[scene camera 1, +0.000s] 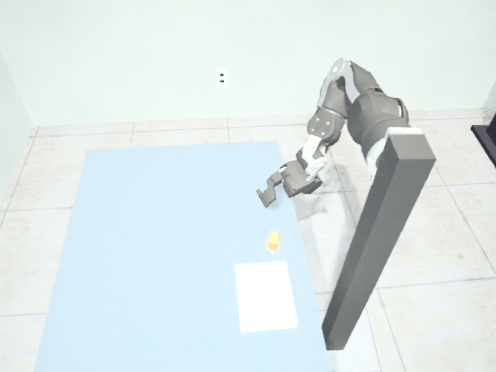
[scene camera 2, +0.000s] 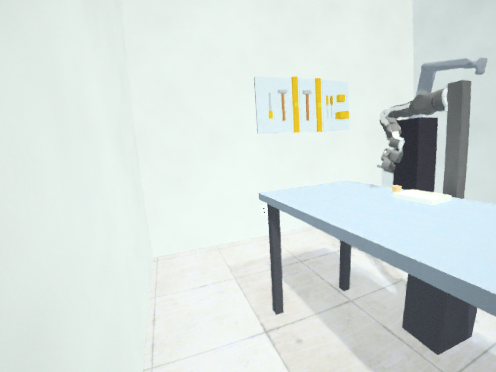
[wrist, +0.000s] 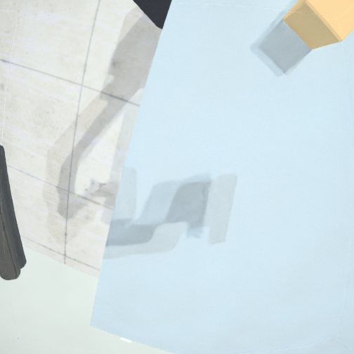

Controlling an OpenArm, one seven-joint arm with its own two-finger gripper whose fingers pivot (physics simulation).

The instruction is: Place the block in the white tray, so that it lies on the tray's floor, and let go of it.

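The orange block (scene camera 1: 273,241) (scene camera 2: 396,188) (wrist: 322,22) lies on the blue table, a short way beyond the far edge of the white tray (scene camera 1: 238,295) (scene camera 2: 430,200). It is outside the tray and apart from the gripper. My gripper (scene camera 1: 281,199) (scene camera 2: 385,168) is open and empty. It hangs above the table near its right edge, farther back than the block in the scene camera 1 view. In the wrist view one dark finger shows at the left edge, and the block is at the upper right, partly cut off. The tray does not show in the wrist view.
The blue table (scene camera 1: 150,225) (scene camera 2: 325,205) (wrist: 280,150) ends just right of the tray and block in the scene camera 1 view. A tall grey post (scene camera 1: 380,240) (scene camera 2: 457,140) stands beyond that edge. A tool board (scene camera 2: 302,105) hangs on the wall.
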